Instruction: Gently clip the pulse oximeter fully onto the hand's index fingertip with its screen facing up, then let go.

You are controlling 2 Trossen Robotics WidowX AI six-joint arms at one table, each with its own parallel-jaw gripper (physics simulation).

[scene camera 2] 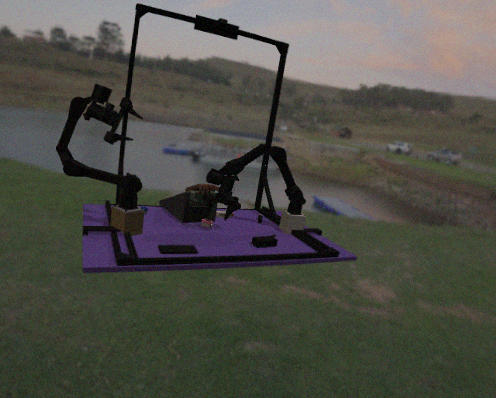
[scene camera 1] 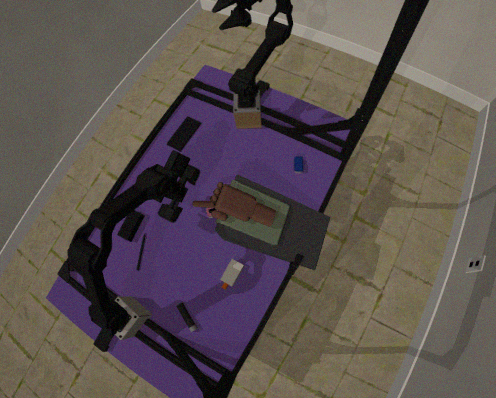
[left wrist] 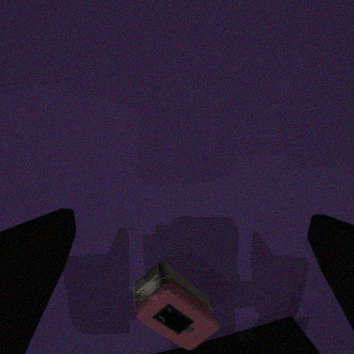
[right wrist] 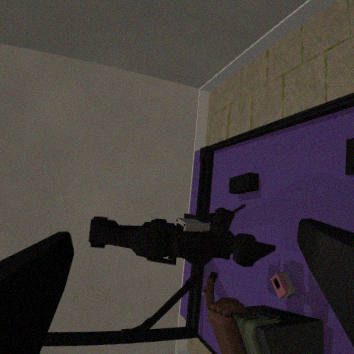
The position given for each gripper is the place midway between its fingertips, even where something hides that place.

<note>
The right gripper point(scene camera 2: 137, 129) is open and holds nothing. Further things: the left gripper point(scene camera 1: 187, 196), a pulse oximeter point(left wrist: 165, 301) and a grey-green block point(scene camera 1: 271, 235).
The left gripper also shows in the left wrist view point(left wrist: 194, 223) and in the right wrist view point(right wrist: 264, 244). The right gripper also shows in the right wrist view point(right wrist: 186, 236).
</note>
